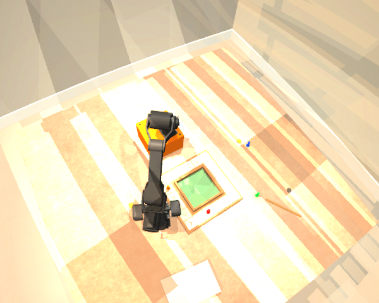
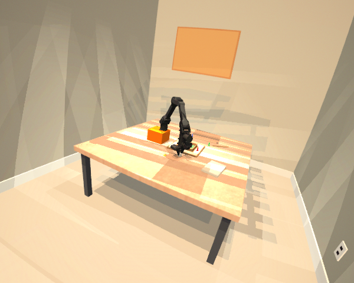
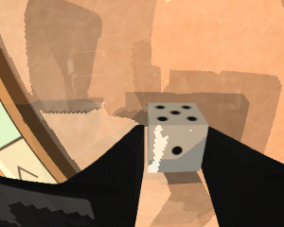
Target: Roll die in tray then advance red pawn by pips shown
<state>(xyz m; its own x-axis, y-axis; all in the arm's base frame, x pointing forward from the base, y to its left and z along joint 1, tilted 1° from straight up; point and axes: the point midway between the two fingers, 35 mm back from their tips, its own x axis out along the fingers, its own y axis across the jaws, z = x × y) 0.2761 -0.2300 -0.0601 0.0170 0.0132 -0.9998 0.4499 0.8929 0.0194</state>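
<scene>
The red pawn lies 100 mm ahead of my gripper tip, 180 mm to the left of it and 20 mm above it. From my gripper tip the other things lie so: white die: right at my gripper tip; orange pawn: 80 mm behind, 100 mm to the left, 20 mm above; green tray: 10 mm behind, 210 mm to the left.
</scene>
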